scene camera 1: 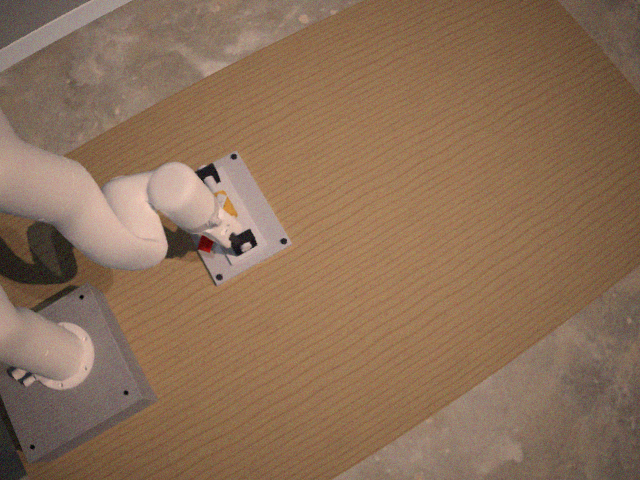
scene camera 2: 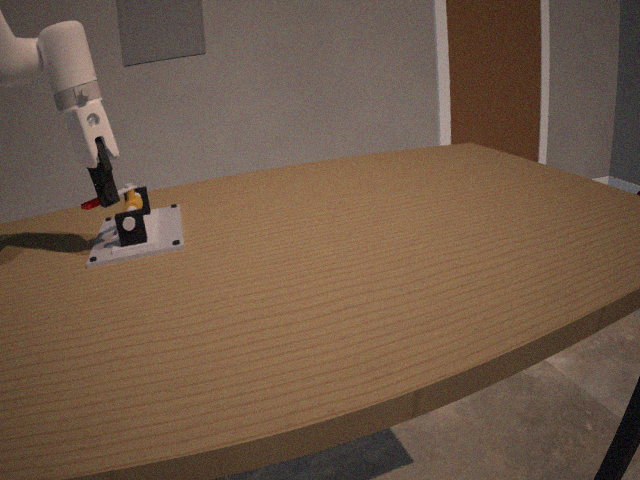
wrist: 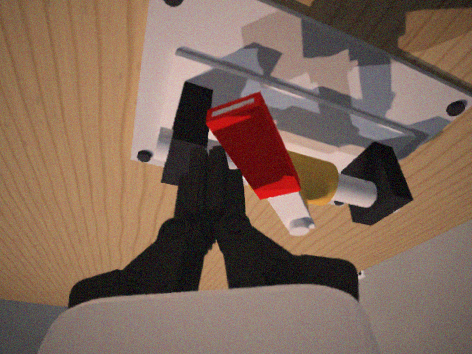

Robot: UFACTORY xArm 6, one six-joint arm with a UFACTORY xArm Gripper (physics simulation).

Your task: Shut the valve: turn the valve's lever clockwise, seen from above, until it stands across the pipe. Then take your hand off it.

same spot on grey base plate: (wrist: 297,51) = (scene camera 2: 103,242)
